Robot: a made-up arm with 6 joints.
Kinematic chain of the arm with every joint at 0, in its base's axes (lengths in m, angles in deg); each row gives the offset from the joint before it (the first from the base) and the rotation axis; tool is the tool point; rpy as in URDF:
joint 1: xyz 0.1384 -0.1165 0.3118 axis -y
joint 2: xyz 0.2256 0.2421 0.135 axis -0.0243 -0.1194 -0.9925
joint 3: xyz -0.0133 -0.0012 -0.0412 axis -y
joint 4: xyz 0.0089 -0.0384 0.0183 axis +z
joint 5: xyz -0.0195 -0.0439 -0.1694 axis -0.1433 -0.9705 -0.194
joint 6: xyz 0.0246 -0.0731 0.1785 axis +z
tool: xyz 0.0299 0.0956 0.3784 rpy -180 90 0
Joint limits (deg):
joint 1: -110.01..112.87
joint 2: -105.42..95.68
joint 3: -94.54..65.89
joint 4: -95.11..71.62
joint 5: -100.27..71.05
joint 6: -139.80..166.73
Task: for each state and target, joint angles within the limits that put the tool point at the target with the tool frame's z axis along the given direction. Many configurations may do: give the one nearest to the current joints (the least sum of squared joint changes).
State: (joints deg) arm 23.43 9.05 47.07 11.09 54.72 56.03
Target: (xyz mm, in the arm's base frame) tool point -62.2 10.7 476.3 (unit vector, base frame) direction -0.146 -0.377 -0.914
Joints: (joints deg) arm 6.11 -12.26 52.76 1.05 20.88 21.44
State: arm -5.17 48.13 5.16 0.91 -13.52 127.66
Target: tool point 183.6 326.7 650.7 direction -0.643 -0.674 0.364
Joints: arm -24.69 53.17 32.66 -11.14 1.73 108.79
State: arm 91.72 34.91 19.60 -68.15 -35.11 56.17
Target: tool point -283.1 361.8 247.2 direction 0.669 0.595 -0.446
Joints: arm 112.83 34.85 18.00 -67.43 13.42 63.48
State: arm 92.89 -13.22 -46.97 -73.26 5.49 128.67
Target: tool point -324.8 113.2 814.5 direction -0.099 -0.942 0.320
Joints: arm 98.02 -41.83 -48.71 -57.68 -19.49 127.27
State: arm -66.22 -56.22 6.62 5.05 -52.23 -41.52
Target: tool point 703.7 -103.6 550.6 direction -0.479 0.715 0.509
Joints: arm -24.91 -22.18 19.53 -35.62 -23.14 -41.63
